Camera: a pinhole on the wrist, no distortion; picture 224 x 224 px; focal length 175.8 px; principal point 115.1 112.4 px. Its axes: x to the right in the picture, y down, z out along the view. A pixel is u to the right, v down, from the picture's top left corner.
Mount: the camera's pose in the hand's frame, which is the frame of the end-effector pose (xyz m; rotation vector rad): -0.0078 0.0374 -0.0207 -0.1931 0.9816 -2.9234
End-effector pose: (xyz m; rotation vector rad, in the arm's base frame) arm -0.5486 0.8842 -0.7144 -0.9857 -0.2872 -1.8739
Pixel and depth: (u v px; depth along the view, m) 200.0 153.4 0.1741
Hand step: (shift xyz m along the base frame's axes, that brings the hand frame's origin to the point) -0.0236 0.1551 0.0379
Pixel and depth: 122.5 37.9 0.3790
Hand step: 0.1342 0.2304 0.2757
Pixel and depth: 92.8 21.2 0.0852
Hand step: 0.0527 0.0207 0.0522
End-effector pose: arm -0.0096 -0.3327 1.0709 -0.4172 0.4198 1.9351
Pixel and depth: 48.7 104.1 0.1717
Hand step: 0.0079 0.1367 0.0567
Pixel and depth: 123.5 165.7 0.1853
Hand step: 0.0972 0.0954 0.0653
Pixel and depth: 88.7 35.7 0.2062
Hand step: -0.0270 0.1351 0.1452
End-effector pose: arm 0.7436 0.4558 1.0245 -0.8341 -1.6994 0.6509
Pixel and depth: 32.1 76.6 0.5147
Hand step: -0.4949 0.1350 0.1878
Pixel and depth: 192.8 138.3 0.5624
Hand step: -0.4337 -0.3802 0.0879
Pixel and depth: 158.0 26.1 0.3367
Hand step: -0.3410 -0.0645 -0.0908
